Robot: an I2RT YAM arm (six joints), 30 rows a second.
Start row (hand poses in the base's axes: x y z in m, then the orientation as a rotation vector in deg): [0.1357 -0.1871 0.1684 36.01 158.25 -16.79]
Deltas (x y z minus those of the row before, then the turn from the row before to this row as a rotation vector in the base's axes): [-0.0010 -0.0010 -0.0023 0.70 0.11 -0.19]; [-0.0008 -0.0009 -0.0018 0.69 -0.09 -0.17]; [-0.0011 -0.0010 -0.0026 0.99 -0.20 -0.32]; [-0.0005 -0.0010 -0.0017 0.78 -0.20 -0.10]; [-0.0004 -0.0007 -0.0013 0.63 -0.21 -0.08]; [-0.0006 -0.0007 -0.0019 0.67 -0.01 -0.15]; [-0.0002 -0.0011 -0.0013 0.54 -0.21 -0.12]
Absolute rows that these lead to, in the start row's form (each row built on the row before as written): [0.1347 -0.1881 0.1661 36.45 158.53 -15.92]; [0.1339 -0.1890 0.1643 36.86 158.61 -14.98]; [0.1328 -0.1900 0.1617 37.54 158.63 -13.61]; [0.1323 -0.1910 0.1600 37.86 158.64 -12.48]; [0.1319 -0.1917 0.1587 38.11 158.60 -11.55]; [0.1313 -0.1924 0.1568 38.49 158.73 -10.66]; [0.1311 -0.1935 0.1555 38.77 158.64 -9.86]
